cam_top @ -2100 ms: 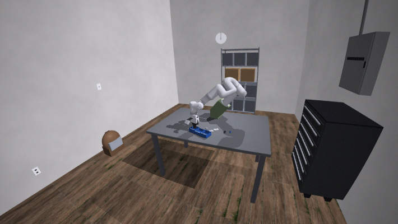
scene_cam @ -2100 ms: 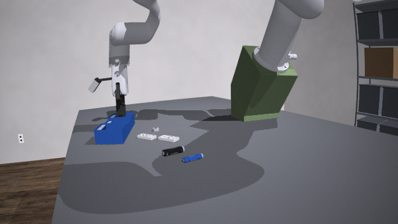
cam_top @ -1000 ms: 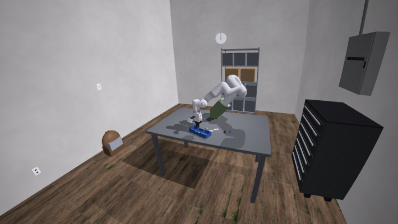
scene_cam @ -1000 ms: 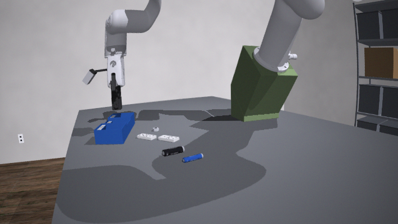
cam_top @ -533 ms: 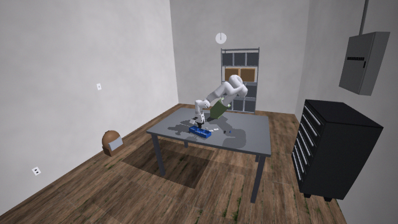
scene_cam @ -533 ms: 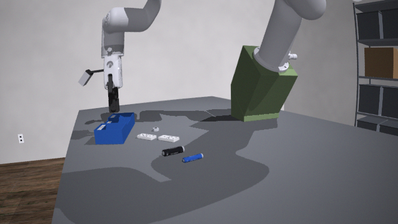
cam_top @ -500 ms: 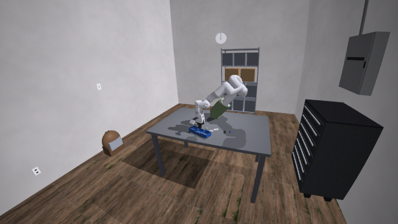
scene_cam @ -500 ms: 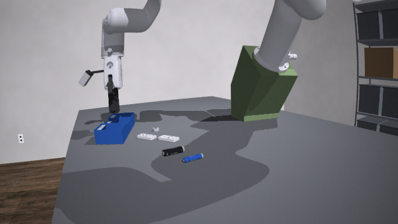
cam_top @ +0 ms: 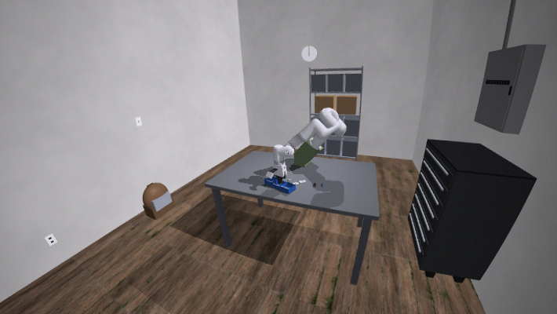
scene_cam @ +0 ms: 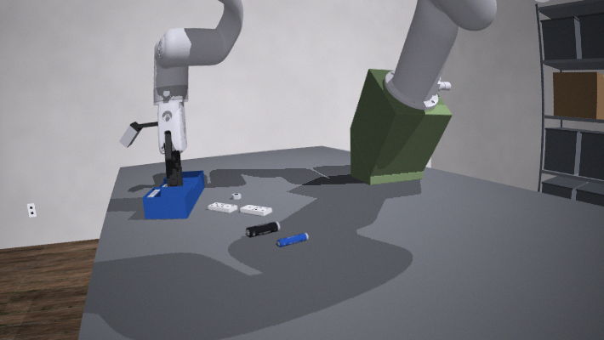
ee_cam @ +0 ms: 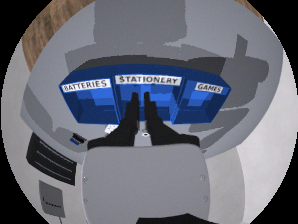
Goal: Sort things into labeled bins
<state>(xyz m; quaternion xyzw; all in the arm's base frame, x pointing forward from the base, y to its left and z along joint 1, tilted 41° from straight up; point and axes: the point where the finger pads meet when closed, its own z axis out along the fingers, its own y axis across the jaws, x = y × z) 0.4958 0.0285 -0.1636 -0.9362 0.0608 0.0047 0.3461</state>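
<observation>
My gripper is now 30 mm above the blue bin and 10 mm to the left of it. The rest, counted from my hand: white dotted piece 150 mm behind, 120 mm to the left, 50 mm below; small nut 130 mm behind, 50 mm below, 10 mm to the left; white domino 90 mm behind, 80 mm to the left, 50 mm below.
</observation>
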